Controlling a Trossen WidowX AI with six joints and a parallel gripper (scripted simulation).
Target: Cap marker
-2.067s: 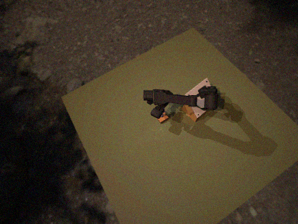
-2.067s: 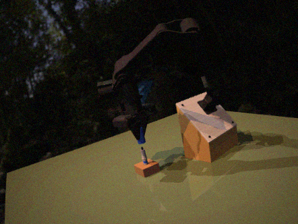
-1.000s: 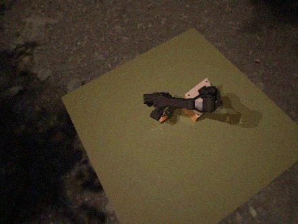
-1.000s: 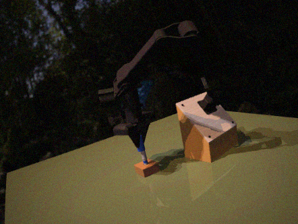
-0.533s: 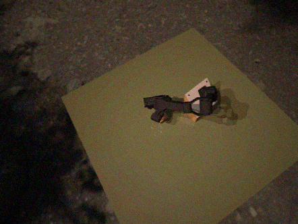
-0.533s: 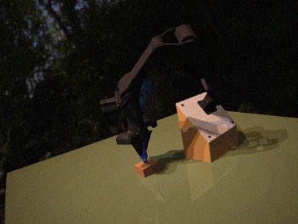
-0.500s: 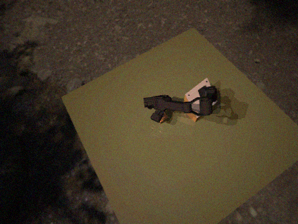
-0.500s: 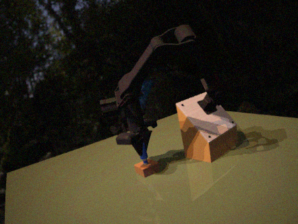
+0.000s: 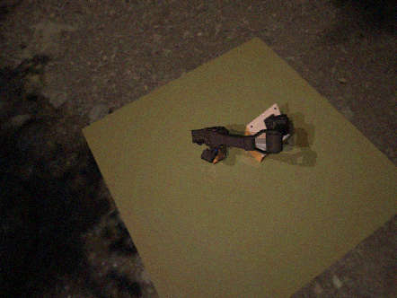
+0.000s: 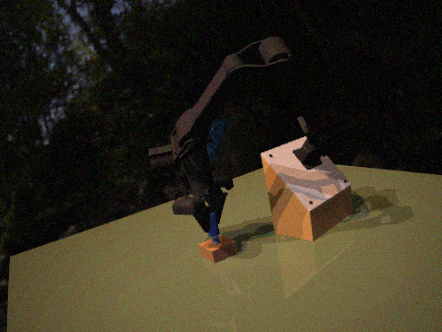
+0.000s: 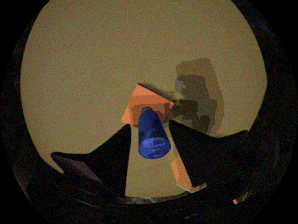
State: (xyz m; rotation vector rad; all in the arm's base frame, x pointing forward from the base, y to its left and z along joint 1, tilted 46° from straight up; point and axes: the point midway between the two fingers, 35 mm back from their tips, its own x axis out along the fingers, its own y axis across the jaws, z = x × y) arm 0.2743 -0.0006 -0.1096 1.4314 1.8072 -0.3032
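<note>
Right now my gripper tip is 10 mm below the blue cap.
</note>
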